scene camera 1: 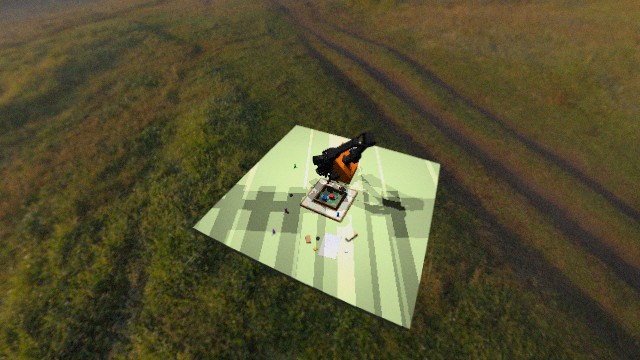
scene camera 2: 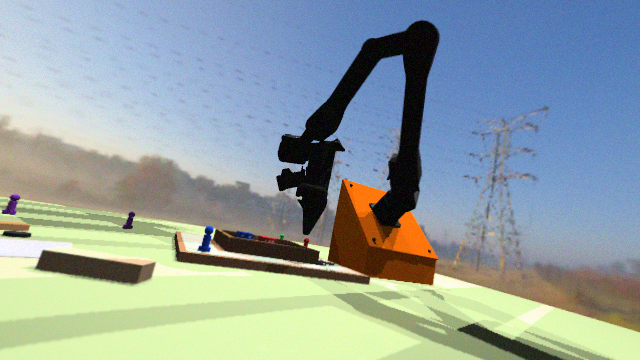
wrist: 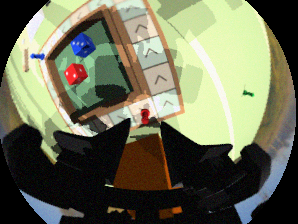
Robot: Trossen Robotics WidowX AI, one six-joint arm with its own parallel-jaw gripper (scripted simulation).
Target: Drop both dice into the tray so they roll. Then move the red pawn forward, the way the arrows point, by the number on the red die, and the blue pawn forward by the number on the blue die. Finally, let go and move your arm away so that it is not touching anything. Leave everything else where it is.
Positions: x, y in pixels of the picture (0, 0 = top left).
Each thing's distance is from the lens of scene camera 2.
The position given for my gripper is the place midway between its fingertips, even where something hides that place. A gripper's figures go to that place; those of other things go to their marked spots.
my gripper (scene camera 2: 306, 234): 70 cm
wooden block (scene camera 2: 87, 263): 32 cm
